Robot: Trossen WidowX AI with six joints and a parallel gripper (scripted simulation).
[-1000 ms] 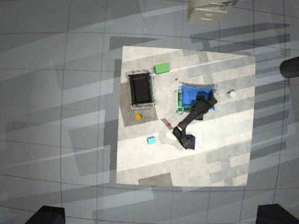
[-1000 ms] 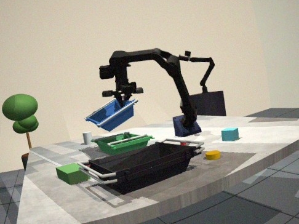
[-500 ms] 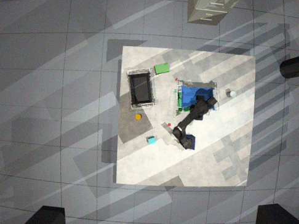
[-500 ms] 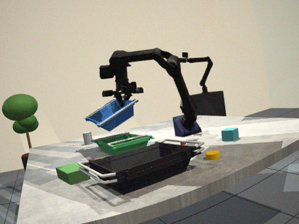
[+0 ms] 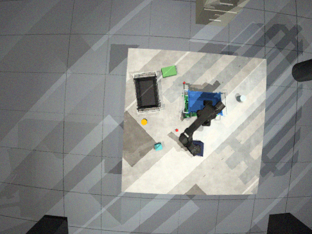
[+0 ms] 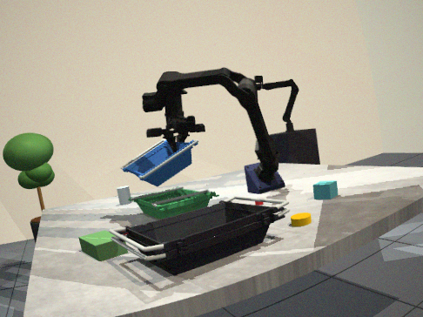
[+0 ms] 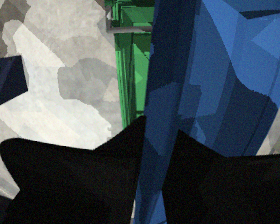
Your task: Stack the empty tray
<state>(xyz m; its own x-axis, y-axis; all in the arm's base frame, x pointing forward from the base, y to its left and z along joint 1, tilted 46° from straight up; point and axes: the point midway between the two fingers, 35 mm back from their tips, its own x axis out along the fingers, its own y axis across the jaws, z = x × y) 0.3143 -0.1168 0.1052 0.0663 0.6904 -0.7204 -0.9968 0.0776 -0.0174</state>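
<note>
Now: gripper tip 70 mm short of the blue tray. From my gripper tip the other things lie so: cyan cube (340 mm to the left, 310 mm behind, 160 mm below); then green block (340 mm ahead, 270 mm to the left, 160 mm below); then grey cylinder (390 mm to the right, 140 mm below, 130 mm ahead).
</note>
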